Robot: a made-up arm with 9 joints. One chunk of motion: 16 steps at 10 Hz.
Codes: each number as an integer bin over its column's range. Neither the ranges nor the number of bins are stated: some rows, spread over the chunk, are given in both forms.
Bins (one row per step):
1: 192 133 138 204 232 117 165 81 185
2: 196 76 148 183 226 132 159 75 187
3: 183 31 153 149 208 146 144 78 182
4: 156 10 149 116 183 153 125 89 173
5: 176 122 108 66 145 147 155 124 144
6: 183 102 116 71 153 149 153 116 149
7: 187 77 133 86 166 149 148 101 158
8: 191 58 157 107 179 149 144 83 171
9: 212 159 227 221 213 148 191 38 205
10: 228 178 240 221 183 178 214 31 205
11: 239 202 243 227 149 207 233 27 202
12: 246 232 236 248 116 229 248 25 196
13: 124 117 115 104 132 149 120 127 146
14: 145 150 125 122 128 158 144 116 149
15: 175 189 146 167 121 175 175 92 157
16: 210 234 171 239 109 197 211 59 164
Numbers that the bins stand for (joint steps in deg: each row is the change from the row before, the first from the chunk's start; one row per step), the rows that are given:
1: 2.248 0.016 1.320 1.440 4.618 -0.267 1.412 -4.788 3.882
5: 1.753 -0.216 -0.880 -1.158 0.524 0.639 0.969 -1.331 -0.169
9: 2.868 0.567 7.847 1.760 3.724 0.669 2.564 -8.245 5.859
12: 3.921 2.113 8.507 2.268 -0.841 3.115 5.090 -9.290 4.969
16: 2.806 2.155 3.740 2.099 -1.171 2.149 3.450 -6.557 1.807
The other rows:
2: 2.372 -1.191 2.053 1.045 4.335 0.186 1.146 -5.271 4.080
3: 1.969 -2.144 2.420 0.405 3.488 0.609 0.481 -5.029 3.586
4: 1.133 -2.588 2.127 -0.216 2.312 0.820 -0.361 -4.145 2.696
6: 1.969 -0.640 -0.293 -1.064 0.900 0.699 0.880 -1.975 0.325
7: 2.093 -1.169 0.953 -0.781 1.512 0.699 0.658 -3.180 1.214
8: 2.217 -1.572 2.713 -0.386 2.124 0.699 0.481 -4.627 2.499
10: 3.364 0.969 8.800 1.760 2.312 1.575 3.583 -8.808 5.859
11: 3.704 1.478 9.020 1.873 0.712 2.451 4.425 -9.129 5.562
13: 0.142 -0.322 -0.367 -0.442 -0.088 0.699 -0.582 -1.090 0.028
14: 0.792 0.376 0.367 -0.104 -0.276 0.971 0.481 -1.975 0.325
15: 1.722 1.202 1.907 0.744 -0.606 1.484 1.855 -3.904 1.115

